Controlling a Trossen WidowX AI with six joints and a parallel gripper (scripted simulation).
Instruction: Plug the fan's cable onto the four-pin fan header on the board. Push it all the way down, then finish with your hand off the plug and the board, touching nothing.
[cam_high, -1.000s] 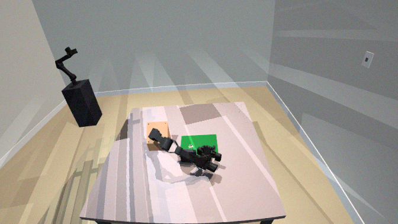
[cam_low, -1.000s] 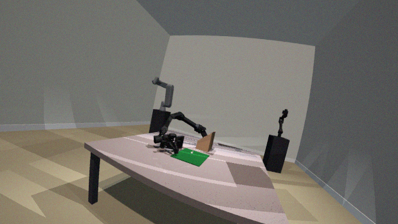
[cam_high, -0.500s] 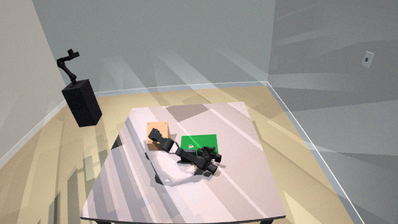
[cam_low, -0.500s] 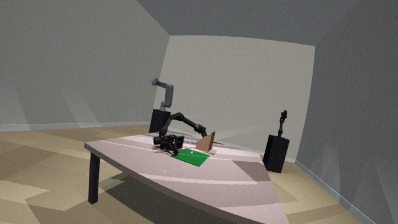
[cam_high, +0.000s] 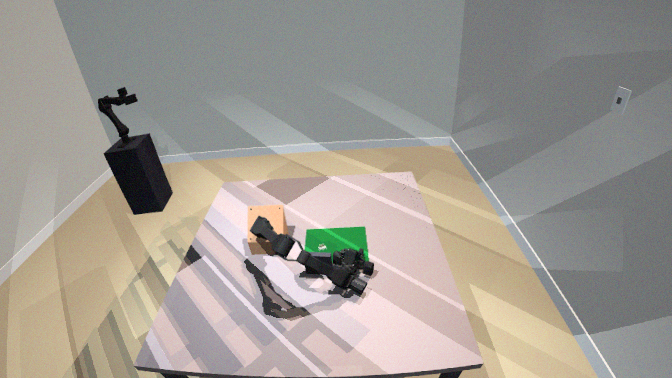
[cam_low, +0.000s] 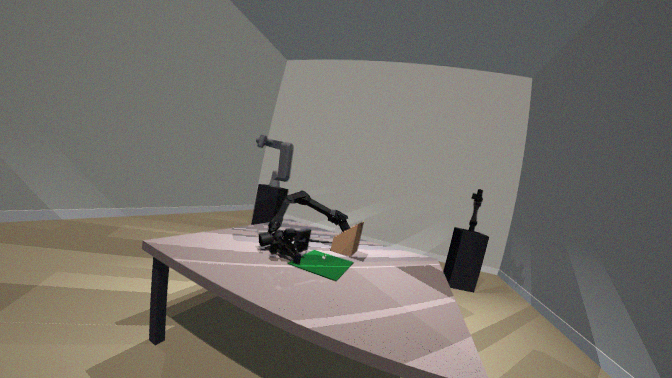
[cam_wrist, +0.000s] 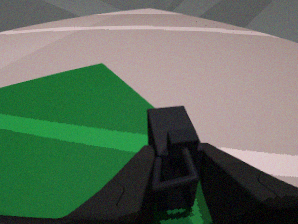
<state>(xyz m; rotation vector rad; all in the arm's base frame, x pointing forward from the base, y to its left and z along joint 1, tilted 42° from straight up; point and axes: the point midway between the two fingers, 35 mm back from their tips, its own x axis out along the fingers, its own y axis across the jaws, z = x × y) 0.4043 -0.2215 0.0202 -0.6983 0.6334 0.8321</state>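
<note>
The black fan plug lies 10 mm to the left of my gripper tip and 10 mm below it. From my gripper tip the other things lie so: white four-pin fan header: 170 mm behind, 100 mm to the left, 30 mm below; green board: 100 mm behind, 110 mm to the left, 50 mm below; black fan: 190 mm behind, 40 mm to the right, 30 mm above.
</note>
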